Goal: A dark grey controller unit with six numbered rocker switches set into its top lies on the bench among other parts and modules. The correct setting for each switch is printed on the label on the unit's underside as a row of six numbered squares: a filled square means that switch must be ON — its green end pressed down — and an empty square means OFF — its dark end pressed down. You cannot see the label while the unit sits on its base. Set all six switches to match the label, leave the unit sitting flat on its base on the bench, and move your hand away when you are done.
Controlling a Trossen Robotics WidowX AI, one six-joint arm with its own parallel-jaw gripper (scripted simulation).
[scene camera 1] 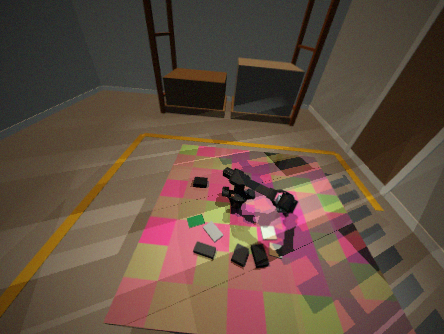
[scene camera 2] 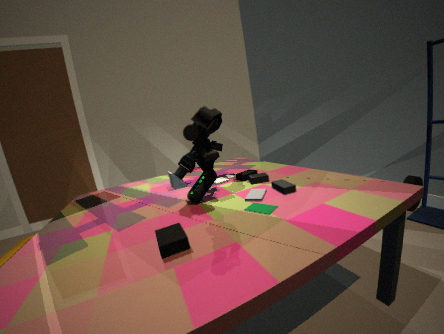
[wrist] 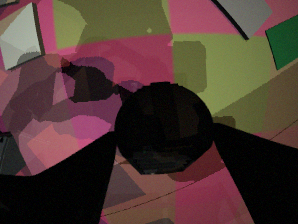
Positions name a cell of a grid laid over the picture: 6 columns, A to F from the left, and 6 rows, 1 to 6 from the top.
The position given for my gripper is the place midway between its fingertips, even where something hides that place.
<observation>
In view: my gripper (scene camera 2: C4) and a black box (scene camera 2: C5).
My gripper also shows in the wrist view (wrist: D4). The wrist view misses the black box, which is hidden by my gripper.
</observation>
